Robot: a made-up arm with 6 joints. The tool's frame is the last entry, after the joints. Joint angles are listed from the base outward. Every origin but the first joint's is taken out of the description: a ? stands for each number. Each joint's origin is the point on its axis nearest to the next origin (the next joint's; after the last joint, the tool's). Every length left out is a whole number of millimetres.
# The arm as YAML. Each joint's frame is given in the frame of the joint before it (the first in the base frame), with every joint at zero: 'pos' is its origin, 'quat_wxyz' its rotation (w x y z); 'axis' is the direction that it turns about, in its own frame. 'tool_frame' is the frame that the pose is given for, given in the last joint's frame.
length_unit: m
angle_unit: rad
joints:
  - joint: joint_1
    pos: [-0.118, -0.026, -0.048]
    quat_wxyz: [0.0, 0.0, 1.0, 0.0]
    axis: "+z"
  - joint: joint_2
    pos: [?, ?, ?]
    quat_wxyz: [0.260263, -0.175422, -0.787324, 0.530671]
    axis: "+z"
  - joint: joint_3
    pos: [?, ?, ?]
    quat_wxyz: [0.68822, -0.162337, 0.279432, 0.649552]
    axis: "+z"
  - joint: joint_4
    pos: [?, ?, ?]
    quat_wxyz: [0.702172, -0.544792, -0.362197, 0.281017]
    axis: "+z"
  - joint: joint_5
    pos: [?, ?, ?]
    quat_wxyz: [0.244, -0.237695, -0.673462, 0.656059]
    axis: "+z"
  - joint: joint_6
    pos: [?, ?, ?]
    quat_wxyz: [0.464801, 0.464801, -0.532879, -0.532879]
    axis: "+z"
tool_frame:
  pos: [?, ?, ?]
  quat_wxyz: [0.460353, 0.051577, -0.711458, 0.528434]
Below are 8 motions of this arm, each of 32 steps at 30 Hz.
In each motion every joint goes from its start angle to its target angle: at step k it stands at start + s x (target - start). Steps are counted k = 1, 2, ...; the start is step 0. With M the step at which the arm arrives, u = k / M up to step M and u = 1 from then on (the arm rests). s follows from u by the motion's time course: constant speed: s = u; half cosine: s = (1 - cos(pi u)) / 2; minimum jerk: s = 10 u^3 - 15 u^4 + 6 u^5.
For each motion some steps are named. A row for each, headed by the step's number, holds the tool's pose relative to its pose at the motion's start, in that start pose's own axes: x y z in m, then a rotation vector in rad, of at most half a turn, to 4 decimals.
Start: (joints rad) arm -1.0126 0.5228 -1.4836 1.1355 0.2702 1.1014
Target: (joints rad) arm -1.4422 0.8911 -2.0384 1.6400 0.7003 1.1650
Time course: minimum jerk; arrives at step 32
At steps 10, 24, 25, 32:
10: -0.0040 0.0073 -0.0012 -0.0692 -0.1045 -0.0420
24: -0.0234 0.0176 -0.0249 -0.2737 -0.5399 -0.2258
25: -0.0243 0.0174 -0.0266 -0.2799 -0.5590 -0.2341
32: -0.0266 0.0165 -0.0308 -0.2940 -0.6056 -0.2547

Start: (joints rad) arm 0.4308 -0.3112 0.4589 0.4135 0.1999 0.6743
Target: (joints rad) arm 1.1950 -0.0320 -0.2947 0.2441 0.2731 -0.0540
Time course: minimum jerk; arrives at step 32
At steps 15, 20, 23, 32:
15: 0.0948 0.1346 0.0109 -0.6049 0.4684 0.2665
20: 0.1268 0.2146 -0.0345 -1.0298 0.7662 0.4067
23: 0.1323 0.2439 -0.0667 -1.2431 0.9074 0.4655
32: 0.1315 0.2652 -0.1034 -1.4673 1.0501 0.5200

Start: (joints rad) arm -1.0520 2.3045 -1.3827 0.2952 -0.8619 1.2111
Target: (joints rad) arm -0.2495 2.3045 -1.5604 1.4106 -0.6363 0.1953
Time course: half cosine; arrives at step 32
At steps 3, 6, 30, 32:
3: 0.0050 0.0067 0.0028 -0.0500 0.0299 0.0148
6: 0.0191 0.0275 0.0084 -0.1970 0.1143 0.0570
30: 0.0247 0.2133 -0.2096 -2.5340 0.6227 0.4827
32: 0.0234 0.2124 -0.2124 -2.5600 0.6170 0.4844

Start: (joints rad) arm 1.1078 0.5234 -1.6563 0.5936 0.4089 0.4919
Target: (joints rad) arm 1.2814 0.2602 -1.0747 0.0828 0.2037 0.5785
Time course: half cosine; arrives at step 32
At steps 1, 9, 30, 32:
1: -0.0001 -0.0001 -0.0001 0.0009 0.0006 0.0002
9: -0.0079 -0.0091 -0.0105 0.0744 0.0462 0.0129
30: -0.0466 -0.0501 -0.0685 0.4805 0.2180 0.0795
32: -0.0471 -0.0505 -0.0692 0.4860 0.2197 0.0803

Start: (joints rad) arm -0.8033 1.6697 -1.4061 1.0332 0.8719 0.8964
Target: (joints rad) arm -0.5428 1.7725 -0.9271 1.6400 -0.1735 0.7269
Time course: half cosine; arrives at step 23
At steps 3, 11, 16, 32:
3: -0.0002 0.0019 0.0020 -0.0100 -0.0254 0.0354
11: -0.0119 0.0365 0.0278 -0.2187 -0.2624 0.4010
16: -0.0363 0.0789 0.0414 -0.4975 -0.3923 0.6563
32: -0.0582 0.1114 0.0401 -0.7288 -0.4417 0.7996

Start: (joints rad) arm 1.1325 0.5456 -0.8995 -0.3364 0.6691 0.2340
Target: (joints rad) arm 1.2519 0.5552 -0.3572 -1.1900 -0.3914 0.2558
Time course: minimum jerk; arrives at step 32
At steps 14, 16, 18, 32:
14: 0.0319 0.0125 -0.0282 0.1751 0.0581 0.4433
16: 0.0381 0.0187 -0.0356 0.2446 0.0492 0.5813
18: 0.0427 0.0257 -0.0419 0.3200 0.0275 0.7196
32: 0.0463 0.0486 -0.0526 0.6007 -0.1392 1.1677

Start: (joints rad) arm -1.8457 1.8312 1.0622 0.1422 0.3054 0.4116
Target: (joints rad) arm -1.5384 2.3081 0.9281 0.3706 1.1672 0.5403
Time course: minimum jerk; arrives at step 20
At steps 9, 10, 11, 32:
9: -0.0501 -0.0269 -0.0464 0.1663 -0.1638 -0.2931
10: -0.0615 -0.0309 -0.0597 0.2132 -0.1975 -0.3621
11: -0.0728 -0.0338 -0.0738 0.2631 -0.2293 -0.4318
32: -0.1184 -0.0318 -0.1434 0.5113 -0.3392 -0.7448

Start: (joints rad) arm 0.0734 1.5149 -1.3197 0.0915 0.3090 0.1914
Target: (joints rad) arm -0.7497 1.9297 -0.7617 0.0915 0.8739 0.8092
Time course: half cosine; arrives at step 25
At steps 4, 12, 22, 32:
4: -0.0064 -0.0152 -0.0056 0.1202 -0.0135 -0.0730
12: -0.0673 -0.0597 -0.0683 0.8346 -0.0318 -0.6301
22: -0.1381 0.0067 -0.0858 1.3966 0.1599 -1.5073
32: -0.1407 0.0131 -0.0814 1.4163 0.1845 -1.5767

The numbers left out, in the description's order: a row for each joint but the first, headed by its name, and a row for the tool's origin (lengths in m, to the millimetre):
joint_2: 0.052 -0.051 0.0
joint_3: 0.037 -0.185 0.0
joint_4: -0.005 0.042 0.0
joint_5: -0.008 -0.039 0.0
joint_6: -0.087 -0.004 0.0
tool: -0.063 -0.113 0.0

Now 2 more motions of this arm.
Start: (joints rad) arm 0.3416 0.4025 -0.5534 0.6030 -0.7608 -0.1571
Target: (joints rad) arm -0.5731 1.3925 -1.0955 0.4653 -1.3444 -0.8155
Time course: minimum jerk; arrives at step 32
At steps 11, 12, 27, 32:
11: 0.0521 0.0116 0.0067 -0.0757 0.1137 -0.0919
12: 0.0639 0.0109 0.0072 -0.0865 0.1407 -0.1094
27: 0.1784 -0.0827 -0.0361 -0.0418 0.4679 -0.2440
32: 0.1802 -0.0882 -0.0401 -0.0335 0.4764 -0.2466

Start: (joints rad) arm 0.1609 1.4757 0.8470 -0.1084 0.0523 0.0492
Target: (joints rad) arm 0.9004 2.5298 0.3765 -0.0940 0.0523 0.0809
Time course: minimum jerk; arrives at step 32
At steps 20, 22, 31, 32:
20: 0.0178 0.0500 -0.0826 -0.1457 -0.6309 0.2450
22: 0.0226 0.0573 -0.0928 -0.1446 -0.7105 0.2682
31: 0.0322 0.0724 -0.1104 -0.1287 -0.8558 0.3056
32: 0.0322 0.0724 -0.1104 -0.1286 -0.8561 0.3057

